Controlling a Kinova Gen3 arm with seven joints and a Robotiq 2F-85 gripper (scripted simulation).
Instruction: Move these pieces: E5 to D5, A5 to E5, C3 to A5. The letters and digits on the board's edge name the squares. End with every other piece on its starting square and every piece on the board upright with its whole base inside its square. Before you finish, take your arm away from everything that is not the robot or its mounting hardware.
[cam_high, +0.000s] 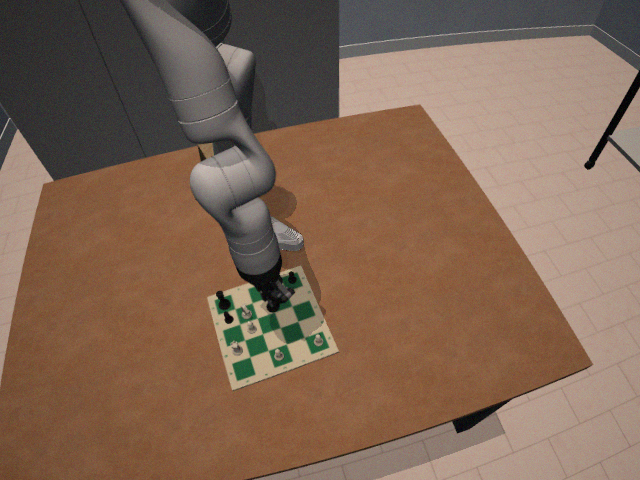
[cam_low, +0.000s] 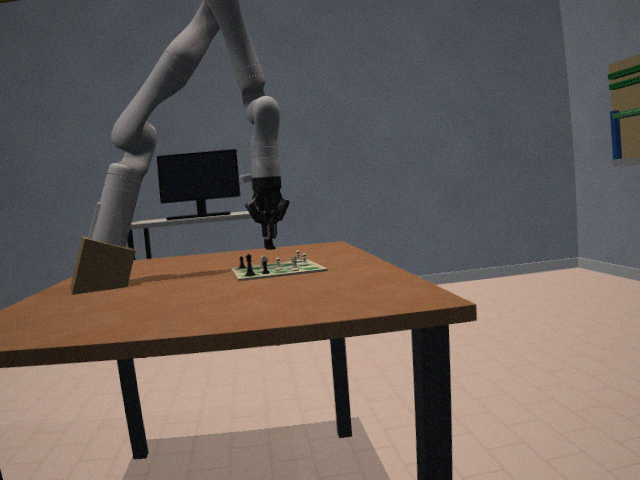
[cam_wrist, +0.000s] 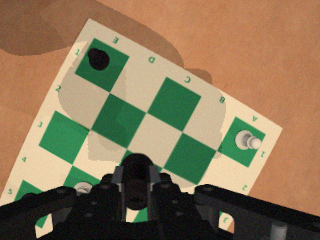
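Right now my hand is 90 mm to the left of the white rook, 80 mm above it and 50 mm short of it. The rest, counted from my hand: tall black piece 20 mm below; then chessboard 100 mm below, 20 mm to the right, 10 mm ahead.
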